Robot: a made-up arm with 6 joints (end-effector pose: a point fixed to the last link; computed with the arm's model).
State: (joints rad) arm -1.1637 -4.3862 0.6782 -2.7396 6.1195 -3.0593
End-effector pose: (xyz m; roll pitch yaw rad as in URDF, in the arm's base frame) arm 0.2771 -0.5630 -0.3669 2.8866 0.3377 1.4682
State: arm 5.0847 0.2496 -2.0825 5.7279 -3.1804 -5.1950
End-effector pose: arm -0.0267 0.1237 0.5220 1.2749 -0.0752 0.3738
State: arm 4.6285 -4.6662 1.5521 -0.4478 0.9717 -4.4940
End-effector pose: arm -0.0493 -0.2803 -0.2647 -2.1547 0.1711 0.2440
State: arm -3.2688 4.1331 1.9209 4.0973 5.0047 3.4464
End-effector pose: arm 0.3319 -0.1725 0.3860 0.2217 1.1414 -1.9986
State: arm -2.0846 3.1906 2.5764 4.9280 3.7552 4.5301
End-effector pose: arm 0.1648 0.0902 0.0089 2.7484 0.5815 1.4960
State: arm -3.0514 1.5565 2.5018 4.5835 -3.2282 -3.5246
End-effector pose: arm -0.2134 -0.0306 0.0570 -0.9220 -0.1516 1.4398
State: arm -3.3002 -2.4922 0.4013 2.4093 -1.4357 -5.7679
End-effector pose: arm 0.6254 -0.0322 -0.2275 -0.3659 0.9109 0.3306
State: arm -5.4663 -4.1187 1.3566 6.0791 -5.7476 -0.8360
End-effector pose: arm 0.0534 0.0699 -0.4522 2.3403 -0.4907 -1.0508
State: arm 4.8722 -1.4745 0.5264 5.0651 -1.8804 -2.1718
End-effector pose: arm 0.0335 0.6986 0.3833 -3.0443 1.1073 -2.9353
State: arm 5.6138 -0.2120 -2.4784 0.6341 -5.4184 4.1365
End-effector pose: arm -0.2271 0.2869 0.2089 1.9069 0.2842 -2.6378
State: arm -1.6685 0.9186 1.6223 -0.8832 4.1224 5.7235
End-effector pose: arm 0.0570 -0.5465 0.2348 -0.6926 0.1809 -1.6407
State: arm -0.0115 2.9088 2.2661 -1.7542 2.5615 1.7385
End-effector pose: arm -0.1404 -0.0486 -0.0936 -3.0546 -1.0878 -0.7630
